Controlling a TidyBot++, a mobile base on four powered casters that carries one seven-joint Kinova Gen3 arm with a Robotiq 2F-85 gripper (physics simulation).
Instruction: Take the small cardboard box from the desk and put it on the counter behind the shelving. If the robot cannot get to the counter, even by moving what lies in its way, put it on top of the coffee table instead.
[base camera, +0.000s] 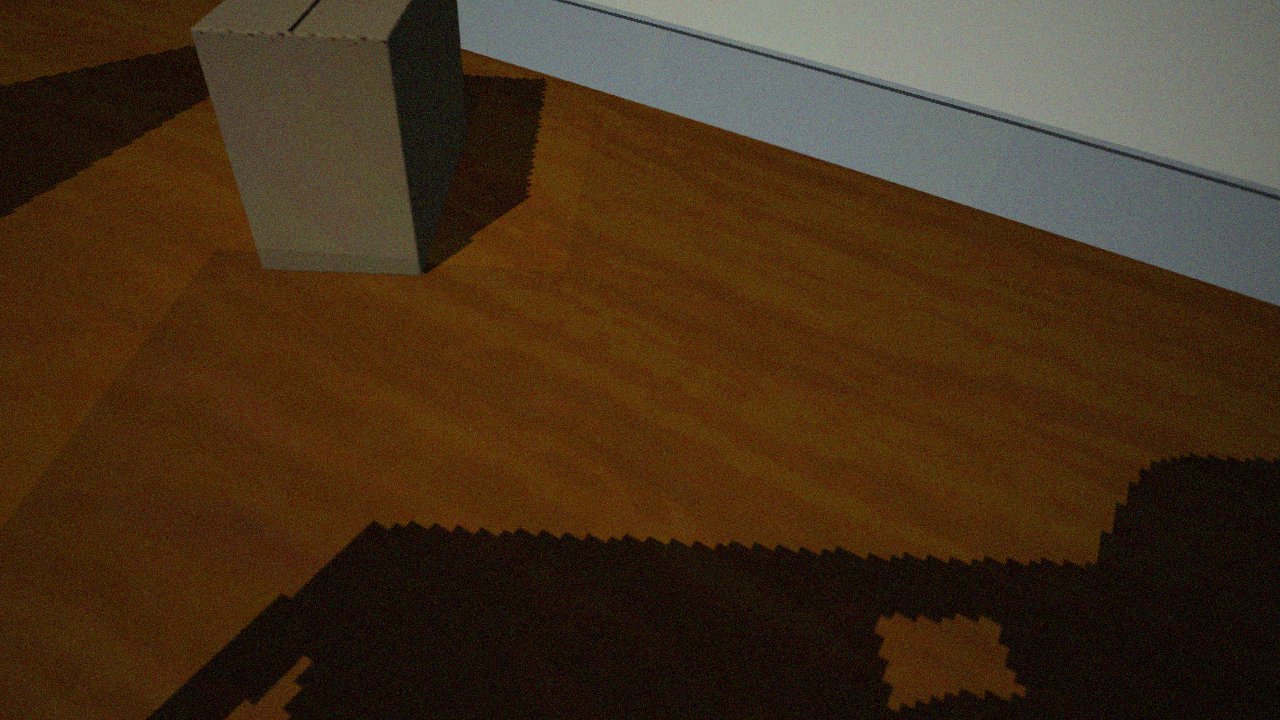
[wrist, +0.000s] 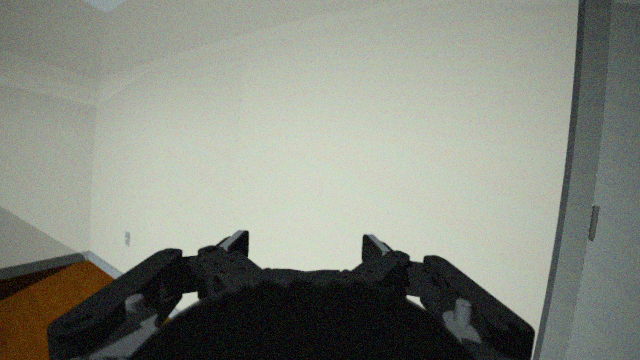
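My gripper is open, with a pale wall showing between its fingertips in the wrist view. No object is between the fingers. The small cardboard box on the desk, the desk, the counter, the shelving and the coffee table cannot be made out in either view.
A tall light cardboard carton stands upright on the wooden floor at the upper left of the base view, near the wall's blue-grey baseboard. Dark shadows cross the floor. A grey upright frame edges the wall at right in the wrist view.
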